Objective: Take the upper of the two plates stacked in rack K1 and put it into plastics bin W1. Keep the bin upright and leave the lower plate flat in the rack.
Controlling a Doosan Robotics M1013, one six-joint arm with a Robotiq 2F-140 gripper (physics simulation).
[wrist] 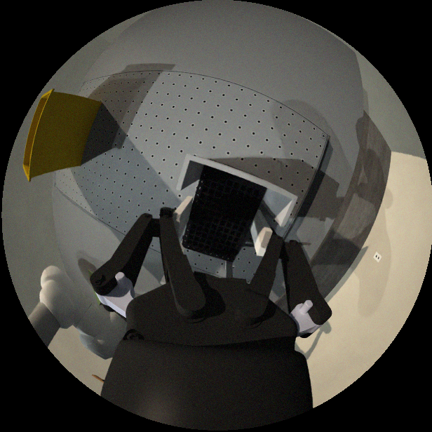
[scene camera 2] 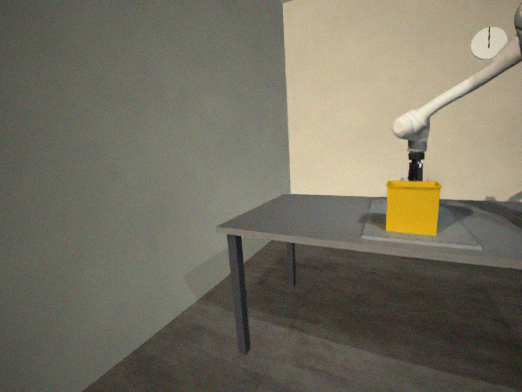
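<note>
My gripper (scene camera 2: 415, 176) (wrist: 221, 212) is shut on the black, grid-patterned upper plate (wrist: 226, 212), with a pale pad at each long side. The plate is roughly level and looks raised within or just above the light grey rack K1 (wrist: 240, 175); the exact height is hard to tell. The lower plate is hidden beneath it. The yellow bin W1 (scene camera 2: 413, 209) (wrist: 65, 131) stands upright, at the left in the wrist view. In the scene view it stands in front of the gripper and hides the fingertips, the rack and the plates.
The bin and the rack stand on a perforated board (scene camera 2: 425, 241) (wrist: 215, 120) on the grey table (scene camera 2: 320, 220) (wrist: 240, 45). The bin is to the side of the rack, with a stretch of board between them. A wall (scene camera 2: 340, 100) stands behind the table.
</note>
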